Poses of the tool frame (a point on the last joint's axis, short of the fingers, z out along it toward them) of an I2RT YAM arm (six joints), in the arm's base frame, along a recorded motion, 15 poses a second.
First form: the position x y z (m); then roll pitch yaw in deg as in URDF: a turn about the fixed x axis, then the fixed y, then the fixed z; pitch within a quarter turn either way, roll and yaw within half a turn.
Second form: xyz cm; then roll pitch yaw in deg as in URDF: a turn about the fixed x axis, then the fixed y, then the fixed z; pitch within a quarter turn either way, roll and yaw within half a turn. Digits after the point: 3 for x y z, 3 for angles.
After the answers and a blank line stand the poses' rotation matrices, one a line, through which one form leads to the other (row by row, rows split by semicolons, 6 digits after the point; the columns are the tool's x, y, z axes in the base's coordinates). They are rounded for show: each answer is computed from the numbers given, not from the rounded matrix.
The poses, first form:
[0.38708 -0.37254 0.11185 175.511 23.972 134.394]
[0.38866 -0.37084 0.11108 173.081 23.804 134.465]
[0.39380 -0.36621 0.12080 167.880 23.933 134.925]
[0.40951 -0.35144 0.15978 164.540 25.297 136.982]
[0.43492 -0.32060 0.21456 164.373 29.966 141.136]
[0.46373 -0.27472 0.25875 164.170 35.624 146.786]
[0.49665 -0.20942 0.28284 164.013 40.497 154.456]
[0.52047 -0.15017 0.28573 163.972 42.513 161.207]
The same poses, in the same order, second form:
[38.708 -37.254 11.185 175.511 23.972 134.394]
[38.866 -37.084 11.108 173.081 23.804 134.465]
[39.380 -36.621 12.080 167.880 23.933 134.925]
[40.951 -35.144 15.978 164.540 25.297 136.982]
[43.492 -32.060 21.456 164.373 29.966 141.136]
[46.373 -27.472 25.875 164.170 35.624 146.786]
[49.665 -20.942 28.284 164.013 40.497 154.456]
[52.047 -15.017 28.573 163.972 42.513 161.207]

-0.639245 0.690107 0.339290; 0.652912 0.720165 -0.234667; -0.406290 0.071517 -0.910941
-0.640885 0.674423 0.366633; 0.652967 0.730072 -0.201566; -0.403609 0.110218 -0.908268
-0.645463 0.632102 0.428748; 0.647156 0.750746 -0.132554; -0.405668 0.191908 -0.893647
-0.661027 0.574262 0.482978; 0.616806 0.782394 -0.086078; -0.427311 0.241003 -0.871392
-0.674551 0.499515 0.543567; 0.543594 0.834281 -0.092085; -0.499486 0.233364 -0.834299
-0.680061 0.394064 0.618248; 0.445257 0.891935 -0.078735; -0.582464 0.221734 -0.782029
-0.686110 0.253150 0.682032; 0.327905 0.944484 -0.020699; -0.649408 0.209440 -0.731029
-0.697827 0.132993 0.703811; 0.237465 0.969995 0.052155; -0.675757 0.203525 -0.708470

